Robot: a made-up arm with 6 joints.
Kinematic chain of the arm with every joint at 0, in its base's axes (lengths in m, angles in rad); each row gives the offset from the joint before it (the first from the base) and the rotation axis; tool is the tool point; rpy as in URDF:
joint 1: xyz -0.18 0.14 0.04 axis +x
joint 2: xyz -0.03 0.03 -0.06 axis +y
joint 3: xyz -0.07 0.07 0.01 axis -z
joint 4: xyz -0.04 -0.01 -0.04 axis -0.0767 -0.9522 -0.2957
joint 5: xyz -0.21 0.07 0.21 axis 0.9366 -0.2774 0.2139
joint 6: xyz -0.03 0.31 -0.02 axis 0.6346 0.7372 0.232
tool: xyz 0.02 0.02 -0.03 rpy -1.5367 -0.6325 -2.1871
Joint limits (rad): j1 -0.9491..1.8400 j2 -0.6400..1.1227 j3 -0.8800..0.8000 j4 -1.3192..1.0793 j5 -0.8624..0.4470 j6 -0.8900..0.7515
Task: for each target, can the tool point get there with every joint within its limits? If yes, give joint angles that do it. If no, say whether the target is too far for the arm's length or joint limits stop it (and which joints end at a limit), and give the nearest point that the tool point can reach.
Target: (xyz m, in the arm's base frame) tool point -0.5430 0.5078 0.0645
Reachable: yes | joints -0.5083 0.7252 -0.3547 -0.0535 -0.5920 0.3084
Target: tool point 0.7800 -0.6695 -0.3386
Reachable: no: too far | nearest point 0.0043 -0.3827 0.1200 | short by 0.946 m
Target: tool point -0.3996 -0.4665 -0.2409
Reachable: no: joint limits stop it (at a limit: joint 1, joint 3, joint 5, joint 6) | nearest point -0.3746 -0.4298 -0.0176 | short by 0.228 m
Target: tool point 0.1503 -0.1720 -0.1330
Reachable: no: joint limits stop it (at a limit: joint 1, joint 2, joint 3, joint 4, joint 5, joint 6) | nearest point -0.1467 -0.2053 -0.0214 | short by 0.319 m
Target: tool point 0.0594 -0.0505 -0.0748
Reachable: no: joint limits stop it (at a limit: joint 1, joint 2, joint 3, joint 4, joint 5) | nearest point -0.1561 -0.1833 -0.0157 | short by 0.260 m
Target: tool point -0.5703 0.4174 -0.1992
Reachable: yes | joints -0.2082 -0.0383 -0.2938 0.1908 -0.7139 -0.0490
